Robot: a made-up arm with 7 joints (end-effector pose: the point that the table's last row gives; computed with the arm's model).
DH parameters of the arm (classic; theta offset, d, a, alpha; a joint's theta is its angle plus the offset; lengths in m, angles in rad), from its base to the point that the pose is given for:
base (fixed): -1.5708 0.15 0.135 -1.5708
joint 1: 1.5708 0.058 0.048 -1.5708
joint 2: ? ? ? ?
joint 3: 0 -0.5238 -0.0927 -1.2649
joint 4: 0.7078 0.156 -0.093 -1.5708
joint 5: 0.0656 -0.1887 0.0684 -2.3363
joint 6: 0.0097 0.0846 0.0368 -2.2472
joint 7: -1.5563 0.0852 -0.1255 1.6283
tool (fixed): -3.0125 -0.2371 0 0
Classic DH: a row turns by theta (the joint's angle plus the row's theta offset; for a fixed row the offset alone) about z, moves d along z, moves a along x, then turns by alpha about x.
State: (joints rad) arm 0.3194 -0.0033 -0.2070 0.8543 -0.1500 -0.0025 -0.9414
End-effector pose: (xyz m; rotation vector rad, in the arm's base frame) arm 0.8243 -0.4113 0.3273 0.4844 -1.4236 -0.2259
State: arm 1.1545 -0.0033 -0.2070 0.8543 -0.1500 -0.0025 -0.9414
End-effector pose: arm 0.8243 -0.4519 0.0641 1.1591 -1.2850 -0.8326
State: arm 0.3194 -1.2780 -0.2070 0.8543 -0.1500 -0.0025 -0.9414
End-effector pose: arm -0.0083 -0.5741 0.8194 0.3181 -2.7103 -0.2620
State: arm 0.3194 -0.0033 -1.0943 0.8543 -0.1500 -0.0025 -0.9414
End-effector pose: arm 0.7887 -0.0747 0.3306 1.3763 -1.0549 -0.0568
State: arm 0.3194 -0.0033 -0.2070 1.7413 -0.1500 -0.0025 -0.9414
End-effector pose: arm 0.7307 -0.5877 0.6583 0.4163 -2.2871 -0.4696
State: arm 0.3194 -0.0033 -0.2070 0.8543 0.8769 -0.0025 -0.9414
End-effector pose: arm 0.6937 -0.1011 0.3835 0.3458 -1.5624 0.8919
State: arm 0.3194 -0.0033 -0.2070 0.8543 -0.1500 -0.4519 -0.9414
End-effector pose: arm 0.7745 -0.3800 0.4553 0.4049 -1.8137 0.0334
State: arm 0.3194 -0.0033 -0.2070 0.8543 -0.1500 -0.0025 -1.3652
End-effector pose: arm 0.8365 -0.3454 0.2366 0.5240 -1.0266 -0.0596
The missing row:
joint 2: -0.863 -0.2167 0.0535 -1.8766
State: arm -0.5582 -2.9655 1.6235 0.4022 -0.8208 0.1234 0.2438
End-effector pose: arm -0.0226 -0.5267 -0.2865 -0.6875 0.1831 1.7042
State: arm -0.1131 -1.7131 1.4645 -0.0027 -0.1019 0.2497 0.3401
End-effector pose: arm -0.4799 -0.3388 0.2275 0.9309 1.6426 1.4277
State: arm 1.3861 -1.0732 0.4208 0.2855 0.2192 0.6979 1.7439
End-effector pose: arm -0.2086 -0.4457 0.0435 1.6244 1.4080 1.5929
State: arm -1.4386 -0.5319 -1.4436 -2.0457 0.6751 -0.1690 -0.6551
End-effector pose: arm -0.0273 0.1766 0.5843 -0.2352 1.9114 0.1577
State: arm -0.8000 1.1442 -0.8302 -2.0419 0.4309 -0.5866 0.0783
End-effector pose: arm 0.4416 -0.3025 0.1474 0.5534 1.0957 -1.0493
